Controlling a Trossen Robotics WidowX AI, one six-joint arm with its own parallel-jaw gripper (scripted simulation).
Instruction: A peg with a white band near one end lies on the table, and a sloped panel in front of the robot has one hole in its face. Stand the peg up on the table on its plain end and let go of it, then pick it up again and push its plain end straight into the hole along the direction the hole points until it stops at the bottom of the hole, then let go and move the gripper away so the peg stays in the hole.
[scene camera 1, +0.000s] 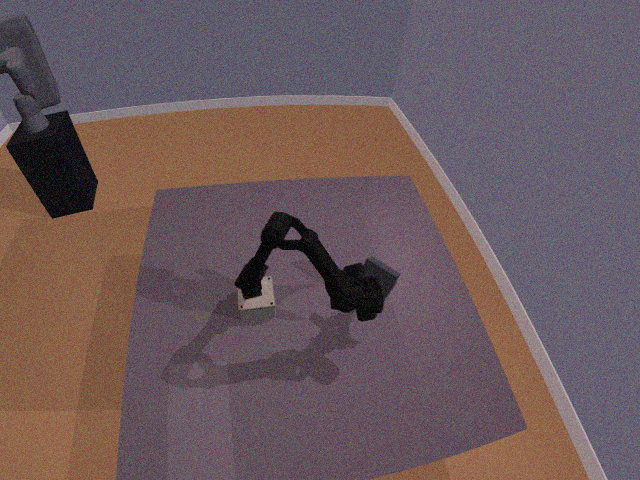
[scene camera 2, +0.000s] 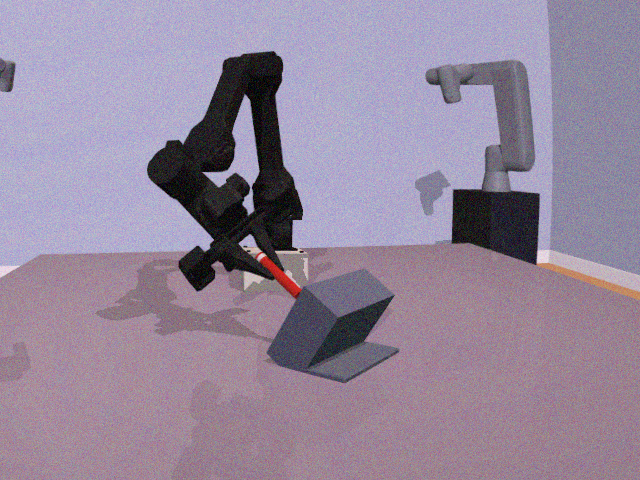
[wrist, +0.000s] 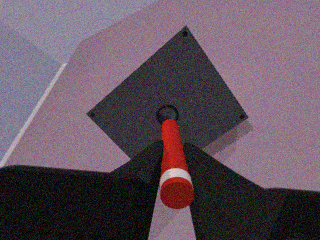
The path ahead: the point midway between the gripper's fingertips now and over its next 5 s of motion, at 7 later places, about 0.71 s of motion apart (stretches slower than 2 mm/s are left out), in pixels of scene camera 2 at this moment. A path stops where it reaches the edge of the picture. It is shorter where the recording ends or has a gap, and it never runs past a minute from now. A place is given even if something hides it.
The gripper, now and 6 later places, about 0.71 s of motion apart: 278, 274; 289, 283; 294, 288; 302, 296; 308, 301; 292, 290; 270, 273
